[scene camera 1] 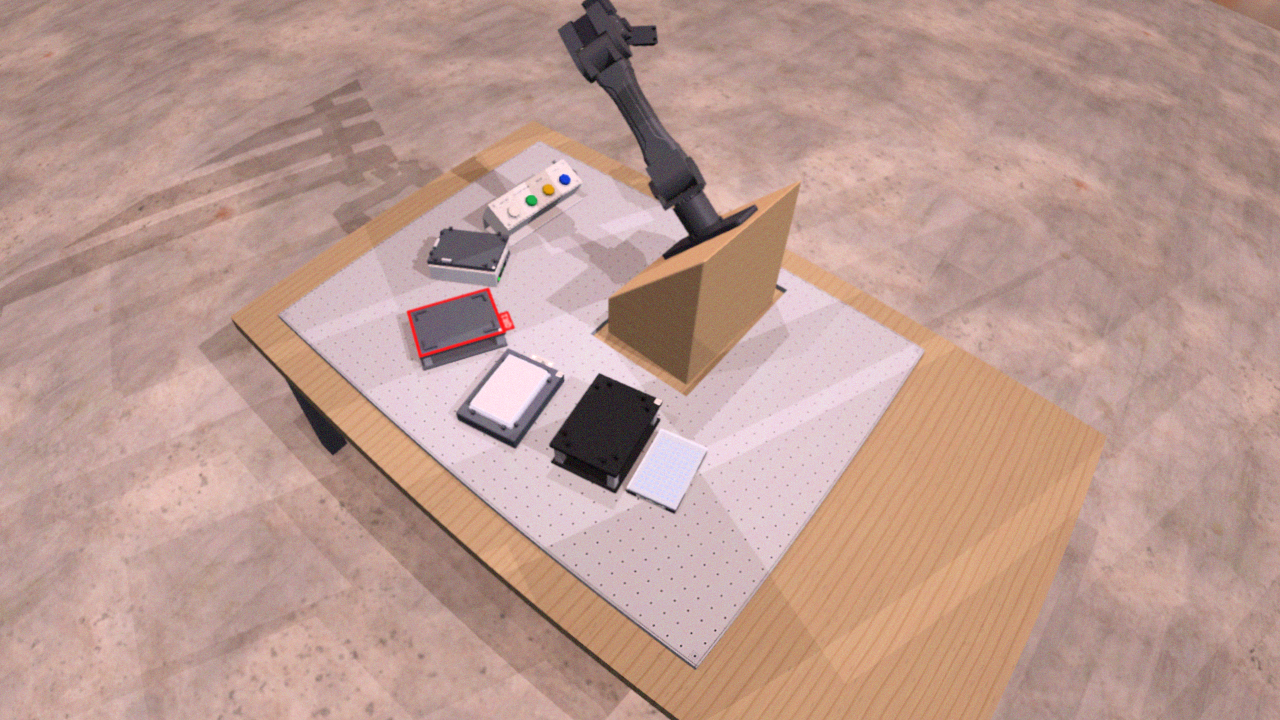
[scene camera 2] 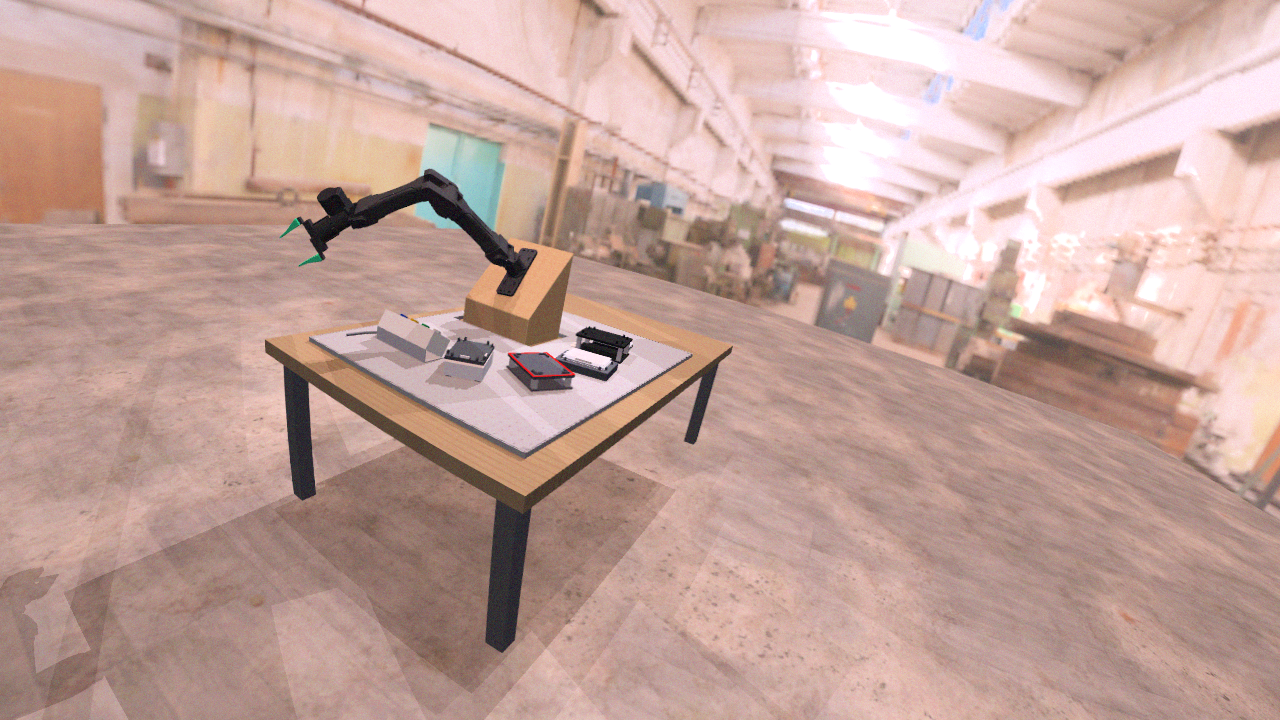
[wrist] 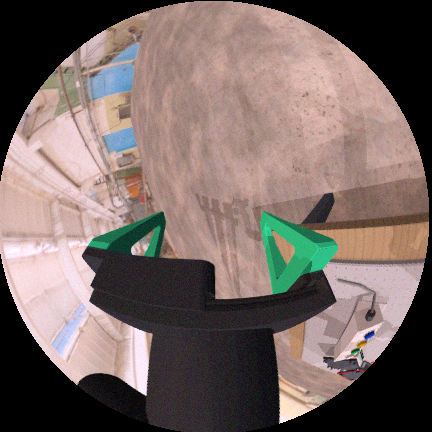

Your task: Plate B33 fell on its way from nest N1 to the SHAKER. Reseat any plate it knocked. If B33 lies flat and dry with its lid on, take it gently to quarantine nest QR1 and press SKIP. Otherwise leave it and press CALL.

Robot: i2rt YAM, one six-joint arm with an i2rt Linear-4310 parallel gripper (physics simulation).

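Places are measured from the arm's base along level axes (x ahead, y left, z up), in millimetres.
Where they show: gripper, fingertip midpoint: (scene camera 2: 289,251) (wrist: 212,216); arm's base, origin of the base link: (scene camera 1: 710,235) (scene camera 2: 517,272).
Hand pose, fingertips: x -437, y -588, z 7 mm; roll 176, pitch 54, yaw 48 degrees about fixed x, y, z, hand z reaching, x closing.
Observation:
Each offset is from my fingertips to the centre of the thing. "spot": to the spot under its first point. Level surfaces: height alone.
My gripper (scene camera 2: 290,250) (wrist: 212,216) is open and empty, high beyond the table edge near the button box @(414 mm ahead, 141 mm left, 157 mm down) (scene camera 1: 532,198) (scene camera 2: 407,335) (wrist: 357,332). A pale plate @(777 mm ahead, 742 mm left, 186 mm down) (scene camera 1: 668,470) lies flat on the mat beside a black raised nest @(787 mm ahead, 626 mm left, 165 mm down) (scene camera 1: 606,425) (scene camera 2: 604,338). Its label, lid and any wetness are too small to tell. A white plate @(821 mm ahead, 443 mm left, 168 mm down) (scene camera 1: 510,391) (scene camera 2: 587,359) sits in a dark low nest; its exact seating is unclear. The red-rimmed nest @(771 mm ahead, 260 mm left, 176 mm down) (scene camera 1: 458,322) (scene camera 2: 540,366) holds no plate. A dark-topped white device @(spot: 635 mm ahead, 165 mm left, 144 mm down) (scene camera 1: 468,254) (scene camera 2: 468,358), looking like the shaker, stands between it and the buttons.
The arm stands on a wooden wedge block (scene camera 1: 698,304) (scene camera 2: 510,308), beside the row of nests. A perforated mat @(198 mm down) (scene camera 1: 644,555) (scene camera 2: 501,425) covers much of the wooden table @(211 mm down) (scene camera 1: 948,501) (scene camera 2: 429,429). A cable runs from the button box.

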